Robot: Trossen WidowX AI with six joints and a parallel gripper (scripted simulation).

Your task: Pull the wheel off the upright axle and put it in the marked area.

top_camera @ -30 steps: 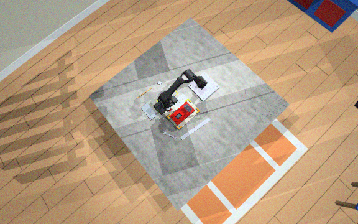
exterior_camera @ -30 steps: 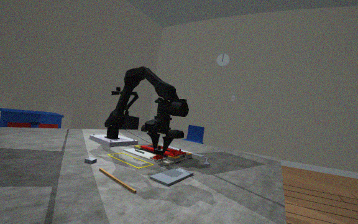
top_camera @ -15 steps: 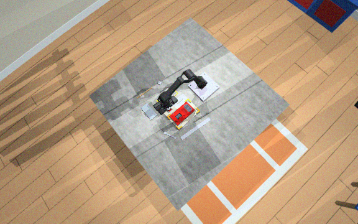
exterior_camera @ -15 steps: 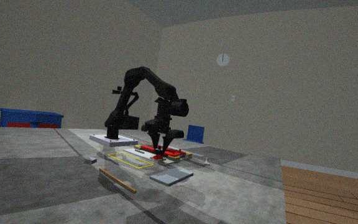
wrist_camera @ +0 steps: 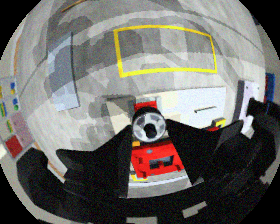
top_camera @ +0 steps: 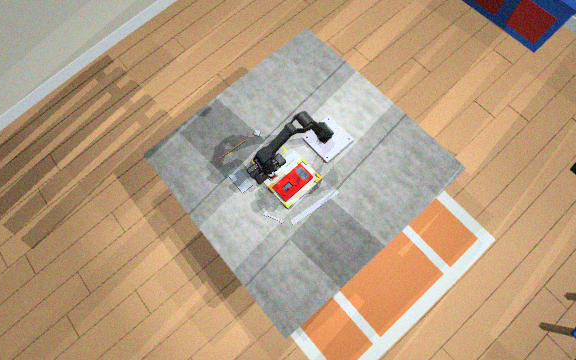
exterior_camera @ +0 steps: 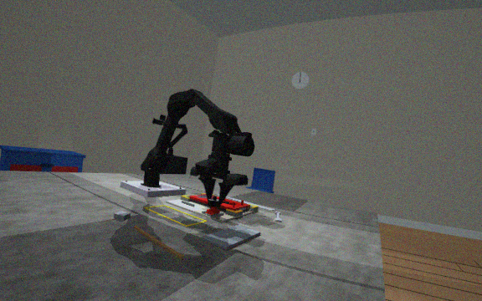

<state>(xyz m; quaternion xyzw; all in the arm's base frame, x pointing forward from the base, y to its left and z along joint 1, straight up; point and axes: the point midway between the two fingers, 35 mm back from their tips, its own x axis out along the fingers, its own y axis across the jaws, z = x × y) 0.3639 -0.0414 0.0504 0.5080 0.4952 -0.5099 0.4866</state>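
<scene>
The wheel is right at my gripper tip. From my gripper tip the other things lie so: axle (1 cm below); wooden stick (6 cm ahead, 28 cm to the right, 4 cm below); small grey cube (11 cm behind, 25 cm to the right, 4 cm below).
</scene>
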